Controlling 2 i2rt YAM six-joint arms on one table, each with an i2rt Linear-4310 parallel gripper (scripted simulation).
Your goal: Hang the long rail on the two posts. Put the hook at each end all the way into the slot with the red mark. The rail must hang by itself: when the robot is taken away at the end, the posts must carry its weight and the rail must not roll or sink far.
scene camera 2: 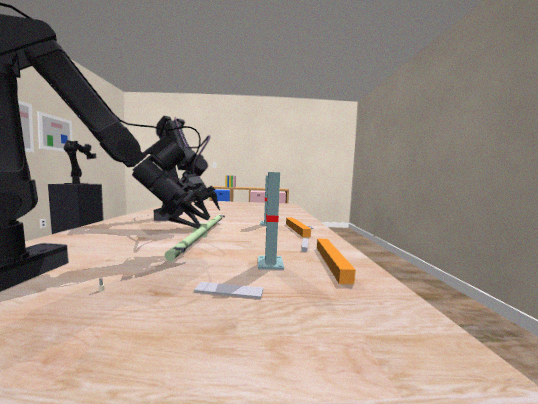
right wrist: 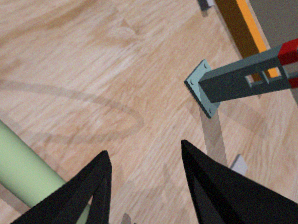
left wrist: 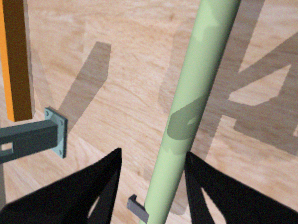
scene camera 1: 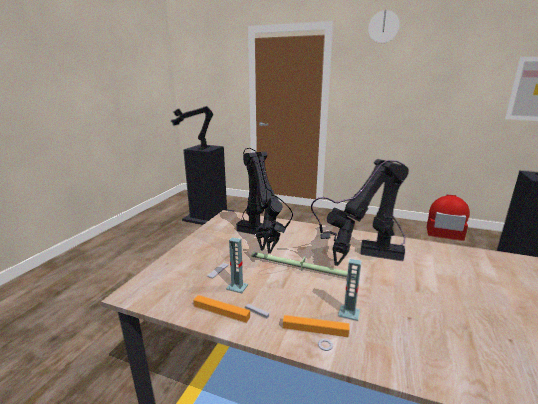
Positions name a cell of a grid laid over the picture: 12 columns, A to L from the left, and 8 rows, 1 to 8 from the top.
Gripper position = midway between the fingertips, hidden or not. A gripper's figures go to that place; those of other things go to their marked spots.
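Labels:
The right gripper (scene camera 2: E5) is 0.58 m from the lens, while a flat grey plate (scene camera 2: E6) lies 0.42 m from the lens.

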